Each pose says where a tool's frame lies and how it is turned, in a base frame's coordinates. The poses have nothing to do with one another.
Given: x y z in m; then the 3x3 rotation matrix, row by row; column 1 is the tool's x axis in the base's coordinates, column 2 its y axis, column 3 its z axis. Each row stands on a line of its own.
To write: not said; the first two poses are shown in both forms.
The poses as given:
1:
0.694 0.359 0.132
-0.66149 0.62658 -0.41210
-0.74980 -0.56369 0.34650
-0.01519 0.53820 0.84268
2:
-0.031 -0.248 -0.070
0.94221 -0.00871 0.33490
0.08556 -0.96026 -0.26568
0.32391 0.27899 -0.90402
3:
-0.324 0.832 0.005
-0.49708 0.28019 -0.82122
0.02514 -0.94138 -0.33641
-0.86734 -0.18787 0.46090
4:
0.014 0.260 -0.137
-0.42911 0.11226 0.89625
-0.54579 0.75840 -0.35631
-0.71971 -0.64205 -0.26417
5:
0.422 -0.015 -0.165
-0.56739 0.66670 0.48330
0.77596 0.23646 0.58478
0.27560 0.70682 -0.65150
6:
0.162 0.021 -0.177
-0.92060 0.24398 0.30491
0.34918 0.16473 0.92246
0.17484 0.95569 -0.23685
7:
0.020 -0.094 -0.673
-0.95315 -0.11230 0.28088
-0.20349 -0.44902 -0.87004
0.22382 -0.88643 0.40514
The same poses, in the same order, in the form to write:
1: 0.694 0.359 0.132 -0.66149 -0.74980 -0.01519 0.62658 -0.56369 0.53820
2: -0.031 -0.248 -0.070 0.94221 0.08556 0.32391 -0.00871 -0.96026 0.27899
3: -0.324 0.832 0.005 -0.49708 0.02514 -0.86734 0.28019 -0.94138 -0.18787
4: 0.014 0.260 -0.137 -0.42911 -0.54579 -0.71971 0.11226 0.75840 -0.64205
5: 0.422 -0.015 -0.165 -0.56739 0.77596 0.27560 0.66670 0.23646 0.70682
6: 0.162 0.021 -0.177 -0.92060 0.34918 0.17484 0.24398 0.16473 0.95569
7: 0.020 -0.094 -0.673 -0.95315 -0.20349 0.22382 -0.11230 -0.44902 -0.88643
